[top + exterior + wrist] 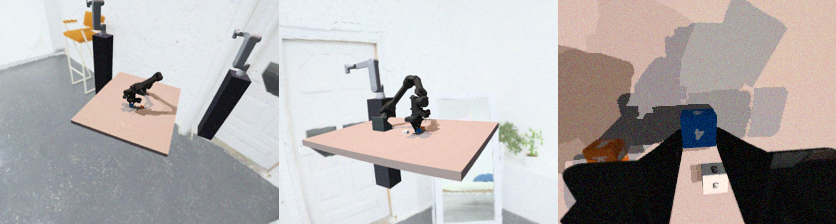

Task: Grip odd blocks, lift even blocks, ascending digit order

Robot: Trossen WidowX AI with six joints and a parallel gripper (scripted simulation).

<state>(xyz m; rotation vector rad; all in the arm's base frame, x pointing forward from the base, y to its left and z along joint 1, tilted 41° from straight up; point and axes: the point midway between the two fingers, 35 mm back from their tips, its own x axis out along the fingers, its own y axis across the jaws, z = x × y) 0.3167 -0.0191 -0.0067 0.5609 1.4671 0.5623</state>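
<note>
The orange block lies 11 cm to the left of my gripper tip, 3 cm behind it and 1 cm below it. The rest, counted from my gripper tip: blue block (1 cm ahead); white block (8 cm behind, 2 cm to the right, 1 cm below).
</note>
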